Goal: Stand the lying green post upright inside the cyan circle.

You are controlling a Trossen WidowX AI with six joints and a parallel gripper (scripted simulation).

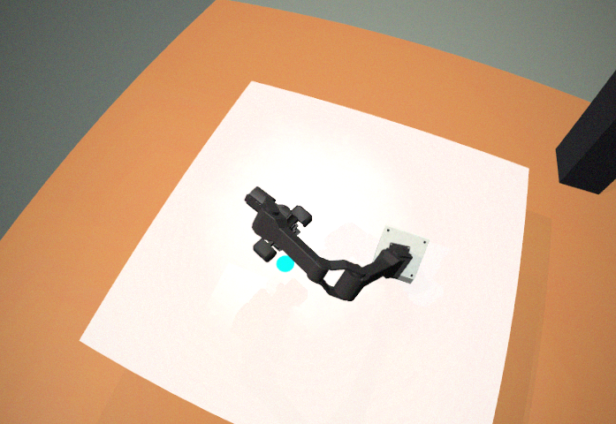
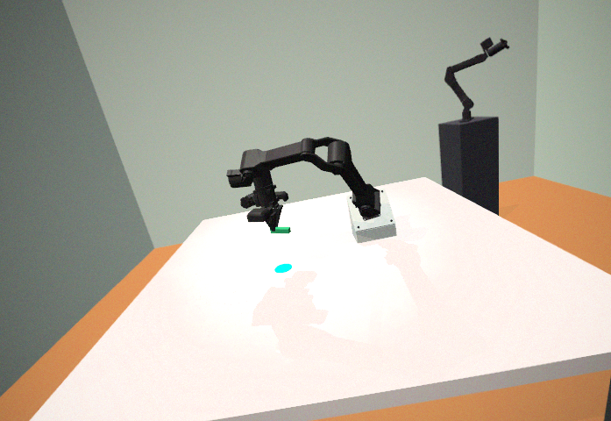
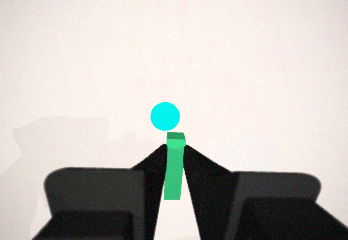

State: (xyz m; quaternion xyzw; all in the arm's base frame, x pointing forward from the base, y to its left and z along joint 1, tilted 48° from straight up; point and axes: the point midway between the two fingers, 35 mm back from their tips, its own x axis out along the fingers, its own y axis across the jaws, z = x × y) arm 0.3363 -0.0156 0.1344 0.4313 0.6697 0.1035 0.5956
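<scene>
Now: the cyan circle 140 mm below my gripper tip. From my gripper tip the other things lie so: green post (20 mm behind, 10 mm to the left).
</scene>
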